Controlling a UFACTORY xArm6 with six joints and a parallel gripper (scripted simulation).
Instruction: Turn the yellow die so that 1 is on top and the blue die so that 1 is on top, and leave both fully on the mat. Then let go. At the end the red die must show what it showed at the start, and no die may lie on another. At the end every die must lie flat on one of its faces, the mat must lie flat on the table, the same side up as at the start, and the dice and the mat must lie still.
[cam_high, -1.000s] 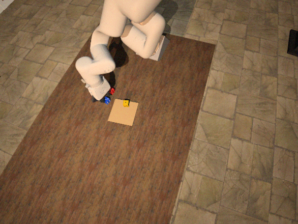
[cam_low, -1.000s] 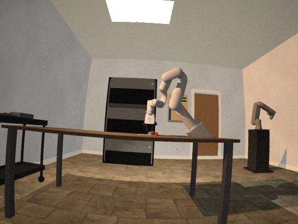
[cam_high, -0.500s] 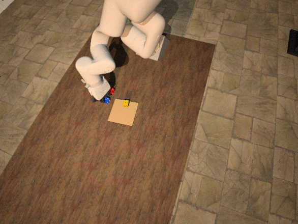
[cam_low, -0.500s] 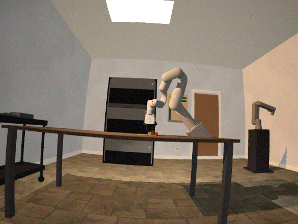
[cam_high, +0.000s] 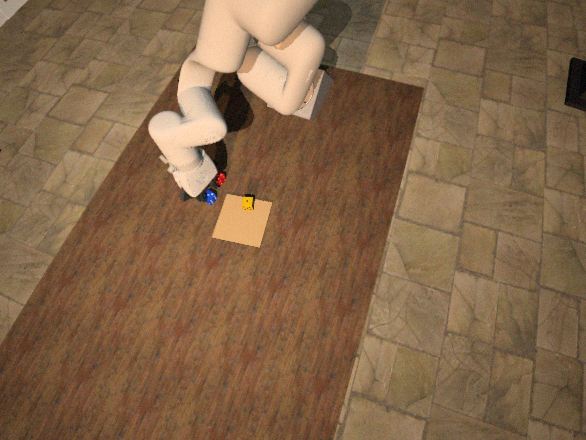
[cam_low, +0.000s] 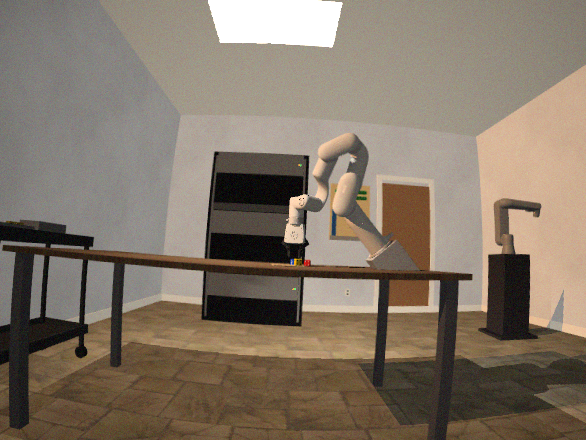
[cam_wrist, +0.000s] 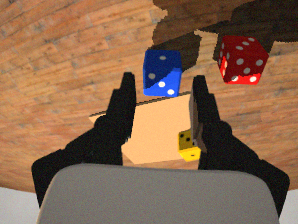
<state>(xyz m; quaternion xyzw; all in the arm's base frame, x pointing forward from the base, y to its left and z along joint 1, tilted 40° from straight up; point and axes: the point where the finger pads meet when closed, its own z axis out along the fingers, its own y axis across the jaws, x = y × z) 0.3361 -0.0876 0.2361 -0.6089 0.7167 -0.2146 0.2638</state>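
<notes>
Right now the blue die is 4 cm below my hand. The rest, counted from my hand: yellow die 12 cm to the left, 4 cm below, 3 cm behind; red die 6 cm behind, 4 cm below, 1 cm to the right; tan mat 12 cm to the left, 5 cm below, 2 cm ahead.
</notes>
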